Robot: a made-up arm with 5 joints.
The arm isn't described. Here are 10 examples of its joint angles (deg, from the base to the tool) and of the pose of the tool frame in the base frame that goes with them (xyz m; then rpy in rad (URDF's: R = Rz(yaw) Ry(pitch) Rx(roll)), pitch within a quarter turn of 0, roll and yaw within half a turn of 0).
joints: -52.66 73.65 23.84 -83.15 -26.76
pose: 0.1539 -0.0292 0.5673 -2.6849 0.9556 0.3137
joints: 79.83 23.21 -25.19 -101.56 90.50
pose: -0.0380 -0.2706 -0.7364 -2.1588 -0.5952 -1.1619
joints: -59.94 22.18 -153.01 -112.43 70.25
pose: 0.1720 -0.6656 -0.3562 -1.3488 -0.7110 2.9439
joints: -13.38 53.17 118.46 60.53 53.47
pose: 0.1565 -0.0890 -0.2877 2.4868 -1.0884 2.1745
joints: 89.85 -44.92 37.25 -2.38 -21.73
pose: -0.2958 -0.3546 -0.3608 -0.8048 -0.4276 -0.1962
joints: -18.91 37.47 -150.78 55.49 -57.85
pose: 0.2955 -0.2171 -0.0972 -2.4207 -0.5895 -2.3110
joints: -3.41 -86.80 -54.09 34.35 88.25
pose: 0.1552 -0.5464 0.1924 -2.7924 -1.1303 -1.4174
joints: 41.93 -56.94 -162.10 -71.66 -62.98
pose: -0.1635 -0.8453 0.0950 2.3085 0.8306 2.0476
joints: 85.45 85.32 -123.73 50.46 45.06
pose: -0.1643 0.1772 -0.2208 1.8434 -0.8656 3.1198
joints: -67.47 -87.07 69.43 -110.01 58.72
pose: 0.1779 -0.1579 0.0452 2.9114 -0.3426 2.6904
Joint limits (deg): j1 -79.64..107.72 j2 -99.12..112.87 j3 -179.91..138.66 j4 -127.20..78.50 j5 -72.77..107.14
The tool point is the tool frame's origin. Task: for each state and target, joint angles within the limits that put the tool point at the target. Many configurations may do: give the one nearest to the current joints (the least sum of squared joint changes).
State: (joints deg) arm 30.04 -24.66 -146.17 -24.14 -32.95
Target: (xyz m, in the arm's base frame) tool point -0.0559 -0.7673 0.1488
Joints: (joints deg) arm 6.05 -75.12 -164.26 -29.68 -28.29
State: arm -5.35 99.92 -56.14 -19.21 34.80
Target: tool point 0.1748 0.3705 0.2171
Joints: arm -44.93 112.87 -83.36 0.92 37.91
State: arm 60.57 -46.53 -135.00 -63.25 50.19
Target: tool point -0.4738 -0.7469 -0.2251
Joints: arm 76.02 -8.81 -130.54 -65.22 54.61
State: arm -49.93 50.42 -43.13 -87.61 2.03
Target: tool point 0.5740 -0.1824 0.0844
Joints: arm -39.56 36.30 -28.67 -36.61 -1.60
